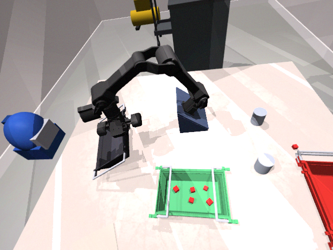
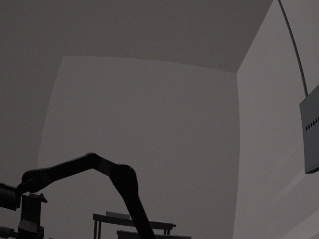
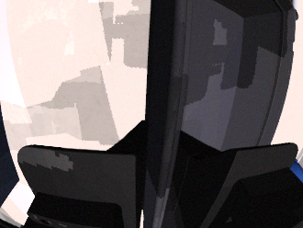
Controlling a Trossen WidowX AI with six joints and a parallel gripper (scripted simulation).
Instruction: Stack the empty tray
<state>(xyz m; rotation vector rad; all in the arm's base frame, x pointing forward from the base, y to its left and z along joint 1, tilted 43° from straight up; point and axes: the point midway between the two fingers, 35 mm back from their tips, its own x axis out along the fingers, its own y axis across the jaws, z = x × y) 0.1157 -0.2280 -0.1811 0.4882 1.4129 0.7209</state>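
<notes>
The black tray is 70 mm to the right of my gripper tip and 10 mm ahead of it. The rest, counted from my gripper tip: red block 710 mm to the left, 80 mm below, 80 mm ahead.
</notes>
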